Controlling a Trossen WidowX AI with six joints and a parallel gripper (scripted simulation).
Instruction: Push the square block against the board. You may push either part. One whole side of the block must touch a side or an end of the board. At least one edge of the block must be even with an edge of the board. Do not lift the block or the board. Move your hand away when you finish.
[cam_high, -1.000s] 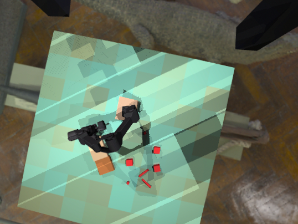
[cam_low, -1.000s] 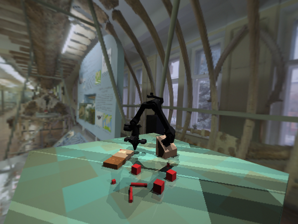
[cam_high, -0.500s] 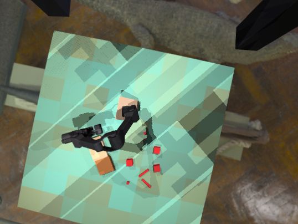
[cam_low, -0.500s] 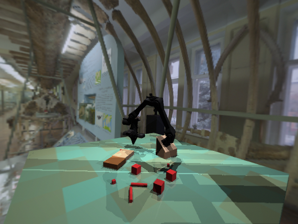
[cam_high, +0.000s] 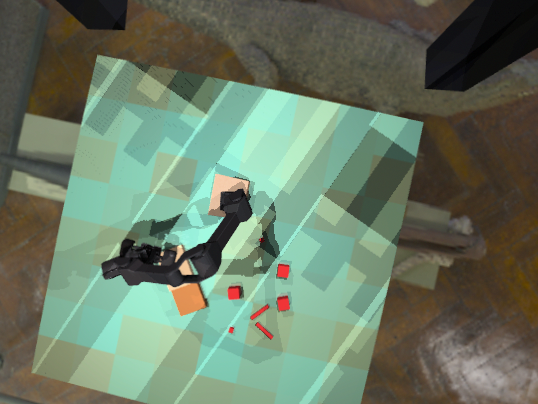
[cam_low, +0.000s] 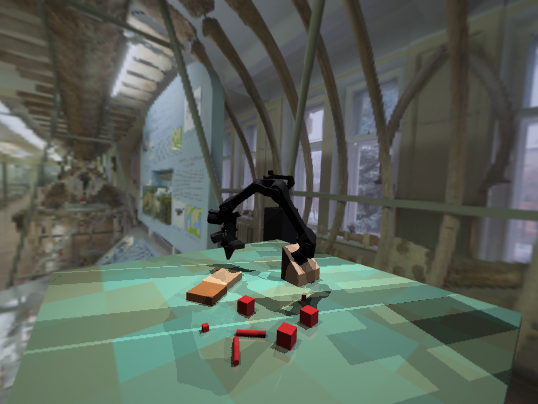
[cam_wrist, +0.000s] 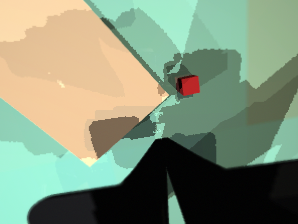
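My gripper tip is 7 cm short of the tan square block, 6 cm to the right of it and 6 cm above it. From my gripper tip the other things lie so: brown board: 18 cm ahead, 12 cm to the left, 6 cm below.
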